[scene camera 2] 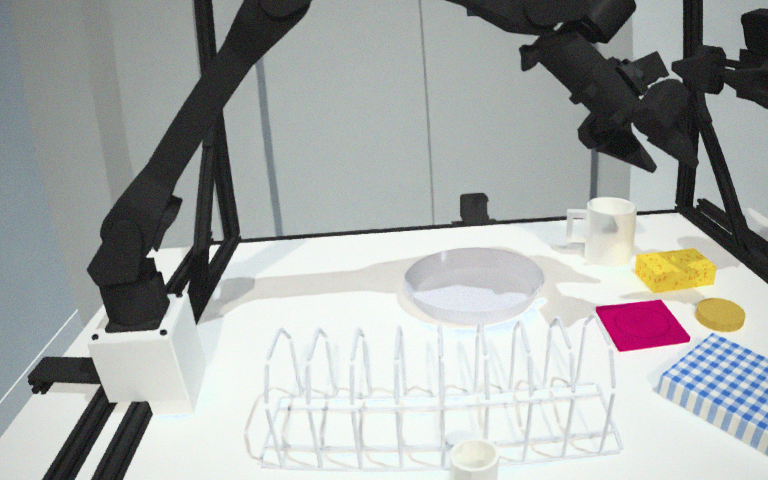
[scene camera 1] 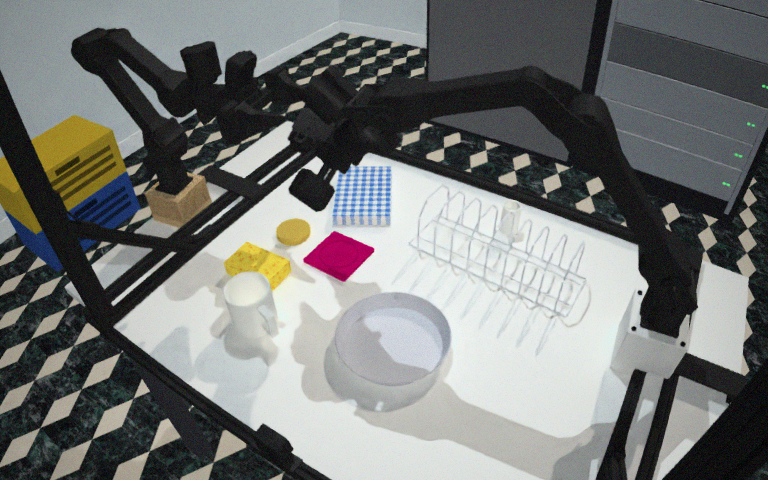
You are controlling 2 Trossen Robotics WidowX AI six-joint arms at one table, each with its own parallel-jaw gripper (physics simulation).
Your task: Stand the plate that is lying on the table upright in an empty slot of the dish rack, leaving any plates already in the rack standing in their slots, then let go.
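Places are measured from the left arm's base along level axes (x ahead, y left, z up), in centimetres.
Pixels of known places: left gripper, fingertip midpoint: [scene camera 2: 696,71] [scene camera 1: 299,106]; right gripper, fingertip midpoint: [scene camera 2: 674,168] [scene camera 1: 313,170]; left arm's base at its link origin: [scene camera 1: 174,184]; right arm's base at its link origin: [scene camera 2: 138,316] [scene camera 1: 660,317].
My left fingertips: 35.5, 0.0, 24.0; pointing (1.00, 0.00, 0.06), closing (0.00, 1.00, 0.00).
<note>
Ahead of a thing's pixels: the offset from my left fingertips to its middle, as dx, dy, dz. "spot": to the spot under its first point.
The plate, a pale lavender, deep-rimmed round dish @[+22.3, -16.3, -30.2] [scene camera 1: 396,339] [scene camera 2: 474,285], lies flat on the white table. The white wire dish rack @[+33.7, +9.1, -26.3] [scene camera 1: 501,255] [scene camera 2: 464,404] stands upright beside it, at the right in scene camera 1 and in front in scene camera 2. No plate shows in its slots. My right gripper [scene camera 1: 330,171] [scene camera 2: 672,161] is open and empty, above the table and apart from the plate and rack. My left gripper [scene camera 1: 291,106] [scene camera 2: 702,72] is open and empty, raised beyond the table's far left edge in scene camera 1; its fingers partly overlap other dark parts.
A white mug @[-0.8, -21.1, -27.0] [scene camera 1: 249,302] [scene camera 2: 610,230], yellow sponge @[-8.0, -9.9, -30.2] [scene camera 1: 257,264] [scene camera 2: 675,270], mustard disc @[-7.1, +2.5, -31.1] [scene camera 1: 293,232] [scene camera 2: 719,314], magenta square @[spot: +5.0, -0.7, -30.9] [scene camera 1: 339,255] [scene camera 2: 642,324] and blue checked cloth @[+1.7, +18.3, -30.5] [scene camera 1: 362,195] [scene camera 2: 722,384] lie around. A small cream cup @[+33.8, +19.4, -28.6] [scene camera 1: 510,217] [scene camera 2: 474,461] stands close behind the rack in scene camera 1.
</note>
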